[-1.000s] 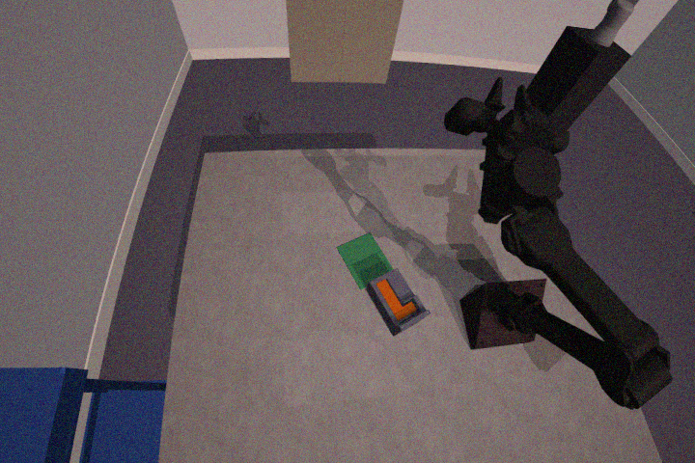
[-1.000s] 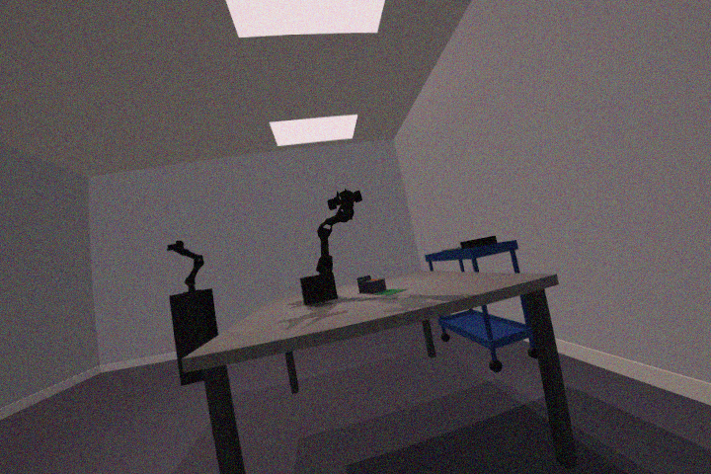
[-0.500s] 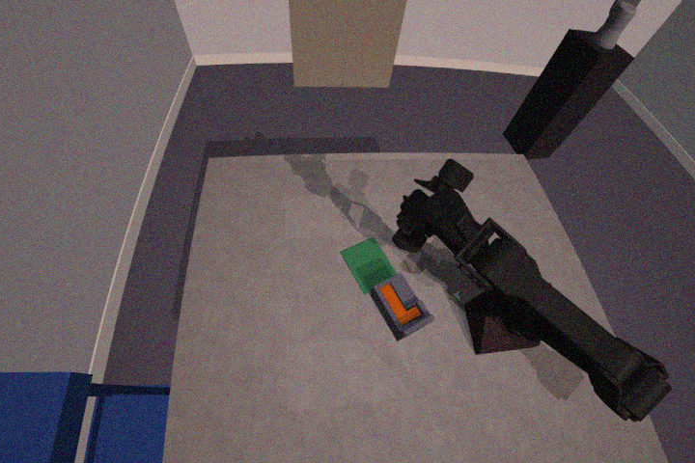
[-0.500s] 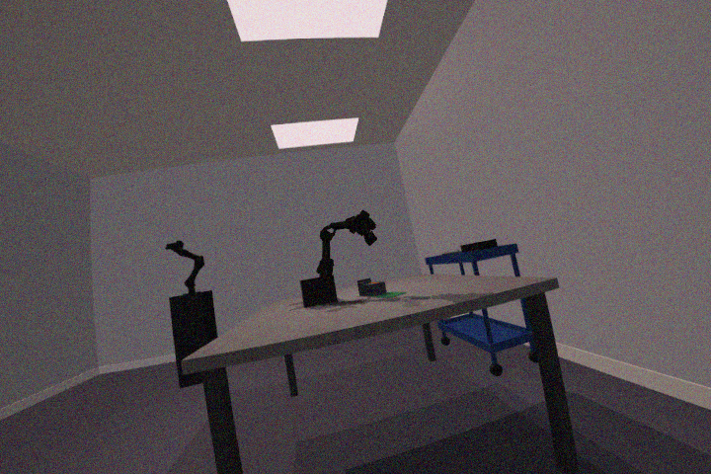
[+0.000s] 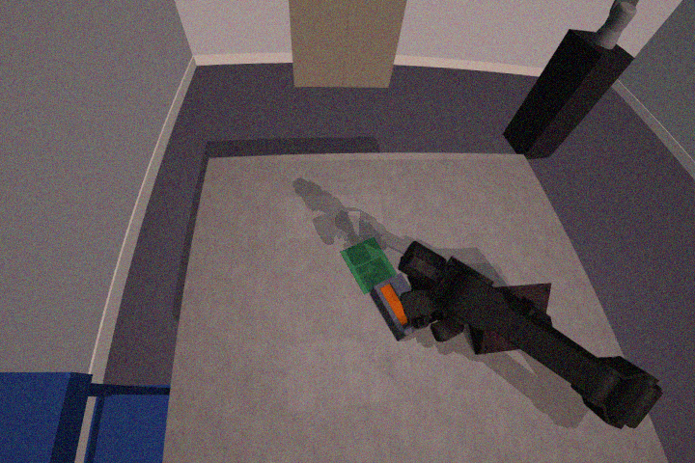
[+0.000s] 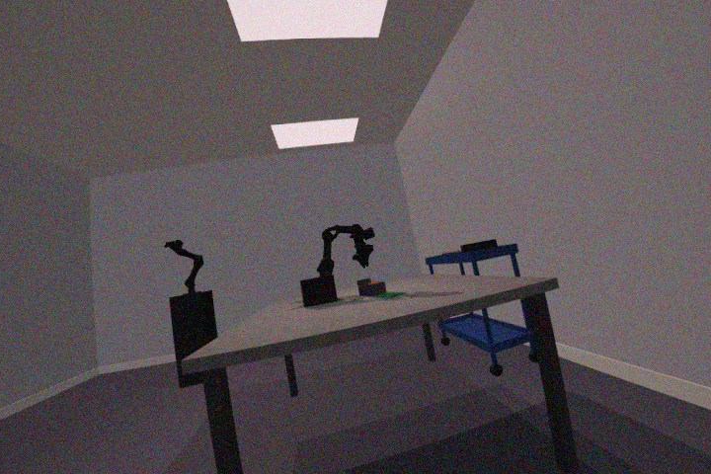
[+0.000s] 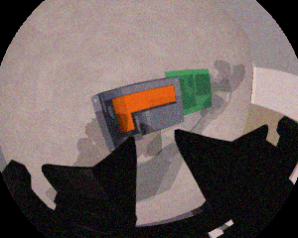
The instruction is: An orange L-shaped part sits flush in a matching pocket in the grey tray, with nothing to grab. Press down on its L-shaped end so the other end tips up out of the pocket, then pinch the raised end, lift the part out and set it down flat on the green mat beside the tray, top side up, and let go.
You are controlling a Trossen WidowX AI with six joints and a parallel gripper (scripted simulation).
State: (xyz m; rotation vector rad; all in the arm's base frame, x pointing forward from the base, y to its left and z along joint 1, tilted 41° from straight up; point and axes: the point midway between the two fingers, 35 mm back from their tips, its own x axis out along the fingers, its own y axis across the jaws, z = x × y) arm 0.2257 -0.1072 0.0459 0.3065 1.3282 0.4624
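Right now the orange L-shaped part is 11 cm below my gripper tip and 1 cm to the right of it. Round my gripper tip: green mat 17 cm to the right, 17 cm below, 5 cm ahead.
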